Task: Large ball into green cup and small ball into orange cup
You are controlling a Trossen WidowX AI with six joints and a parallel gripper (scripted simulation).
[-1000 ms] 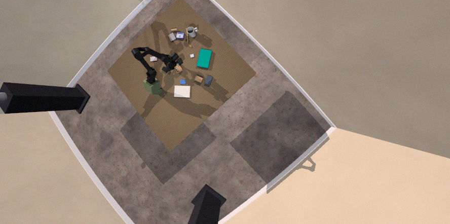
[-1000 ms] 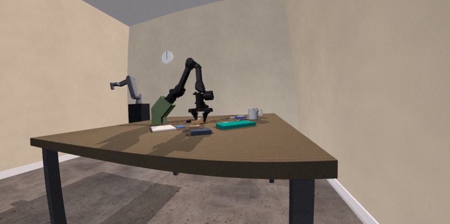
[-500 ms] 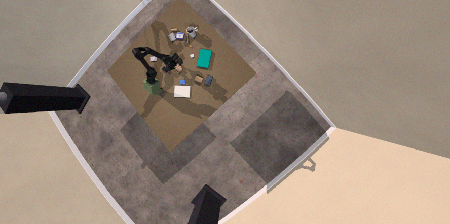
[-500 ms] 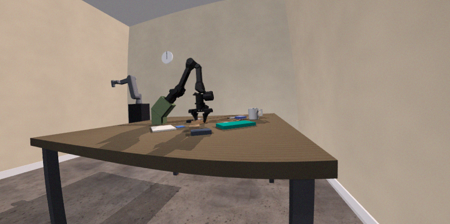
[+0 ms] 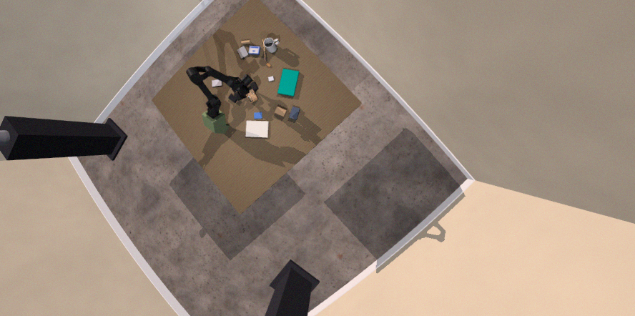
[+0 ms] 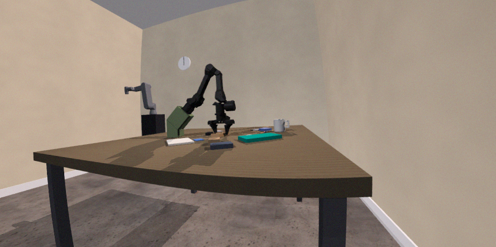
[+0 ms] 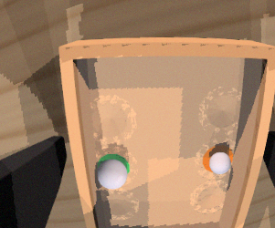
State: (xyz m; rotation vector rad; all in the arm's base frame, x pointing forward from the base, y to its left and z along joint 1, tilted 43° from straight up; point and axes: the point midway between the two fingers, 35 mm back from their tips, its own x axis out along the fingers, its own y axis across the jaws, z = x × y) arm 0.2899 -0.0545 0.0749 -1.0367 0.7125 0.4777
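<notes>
My hand is 10 mm past the wooden puzzle, 10 mm to the left of it and 30 mm above it. From my hand the other things lie so: black block 120 mm behind, 100 mm to the left, 30 mm below; then blue block 100 mm behind, 150 mm to the right, 40 mm below; then white pad 190 mm behind, 210 mm to the right, 30 mm below.
</notes>
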